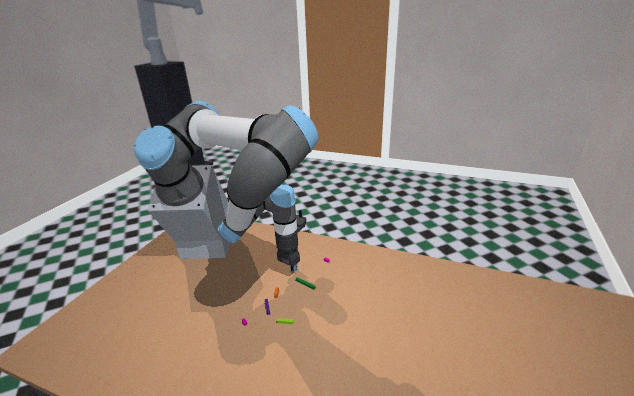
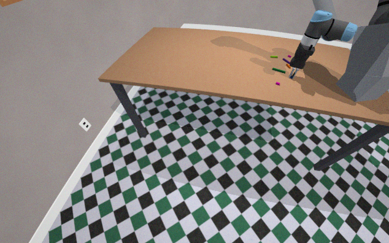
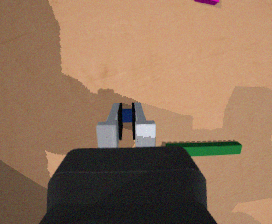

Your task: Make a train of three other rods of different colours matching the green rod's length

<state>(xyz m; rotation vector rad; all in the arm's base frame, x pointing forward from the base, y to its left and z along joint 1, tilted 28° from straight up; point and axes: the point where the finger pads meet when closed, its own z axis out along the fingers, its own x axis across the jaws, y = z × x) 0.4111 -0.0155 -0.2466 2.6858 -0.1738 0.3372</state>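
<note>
The blue rod lies 10 mm below my hand. Also, from my hand: purple rod: 190 mm to the right, 10 mm below; then green rod: 70 mm ahead, 50 mm to the right, 10 mm below; then orange rod: 130 mm to the right, 10 mm below.
</note>
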